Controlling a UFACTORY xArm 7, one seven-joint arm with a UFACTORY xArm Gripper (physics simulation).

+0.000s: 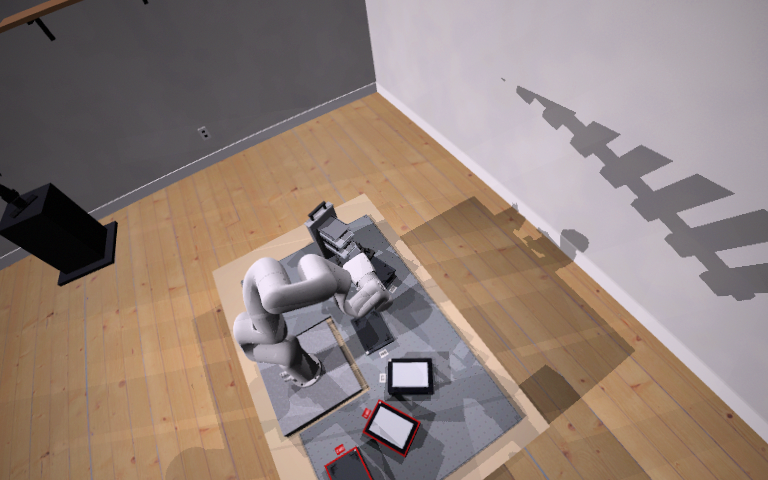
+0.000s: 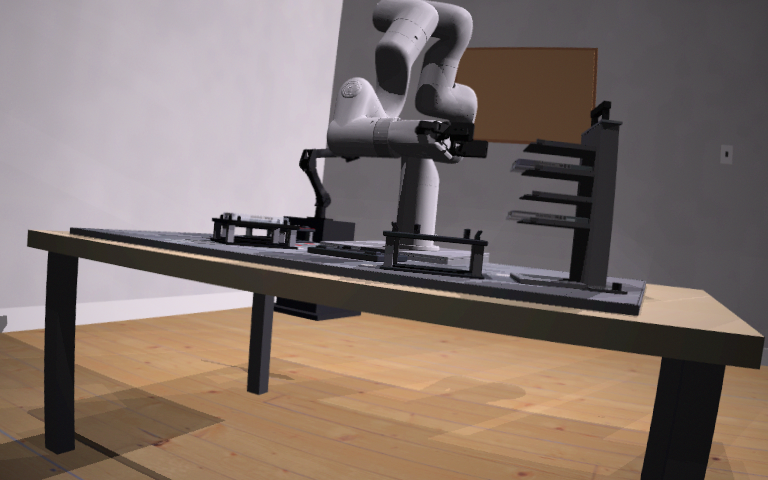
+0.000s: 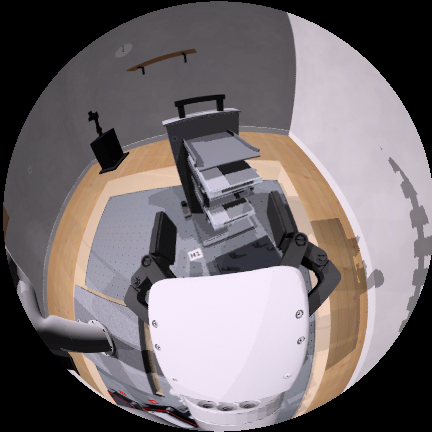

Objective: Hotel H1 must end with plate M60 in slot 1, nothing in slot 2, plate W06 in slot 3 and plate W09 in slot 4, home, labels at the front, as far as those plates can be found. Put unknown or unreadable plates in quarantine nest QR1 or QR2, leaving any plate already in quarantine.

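Pixels of known places: gripper, fingertip midpoint: (image 1: 346, 250) (image 2: 480, 141) (image 3: 216, 210); arm's base, origin of the base link: (image 1: 305, 370) (image 2: 413, 248) (image 3: 100, 337).
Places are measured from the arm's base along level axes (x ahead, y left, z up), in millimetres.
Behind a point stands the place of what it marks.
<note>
Hotel H1 (image 1: 318, 238) @(y 461, x 249, z 148 mm) (image 2: 604, 198) @(y 529, x 357, z 124 mm) (image 3: 181, 160) @(y 460, x 249, z 161 mm) is a grey tower with four shelves. An upper plate (image 2: 546, 165) @(y 433, x 372, z 169 mm) (image 3: 227, 178) @(y 383, x 341, z 176 mm) lies on the second shelf from the top, and a lower plate (image 2: 540, 215) @(y 430, x 373, z 89 mm) (image 3: 231, 213) @(y 381, x 348, z 93 mm) lies on the bottom shelf. The top shelf (image 2: 560, 148) @(y 450, x 357, z 200 mm) (image 3: 220, 147) @(y 429, x 330, z 203 mm) and the third shelf (image 2: 557, 196) @(y 454, x 367, z 121 mm) bear no plate that I can see. The plate labels are unreadable. My gripper (image 2: 478, 140) @(y 299, x 334, z 211 mm) (image 3: 216, 210) @(y 299, x 334, z 211 mm) is open and empty, apart from the hotel, at about the height of its top shelf. A white plate (image 1: 390, 427) @(y -324, x 216, z 35 mm) sits in one red-edged quarantine nest (image 1: 406, 451) @(y -411, x 233, z 20 mm); the other red-edged nest (image 1: 346, 465) @(y -366, x 34, z 20 mm) shows no plate.
A black nest (image 1: 410, 390) @(y -245, x 332, z 30 mm) holds another white plate (image 1: 410, 374) @(y -199, x 356, z 45 mm). A dark flat nest (image 1: 372, 333) @(y 24, x 295, z -8 mm) lies beside it. An empty raised stand (image 2: 436, 237) @(y 295, x 462, z 38 mm) stands before the hotel. The H1 tag (image 3: 195, 254) @(y 337, x 265, z -19 mm) lies at the hotel's foot. The arm's base (image 1: 301, 370) @(y -44, x 16, z 141 mm) is on a grey slab.
</note>
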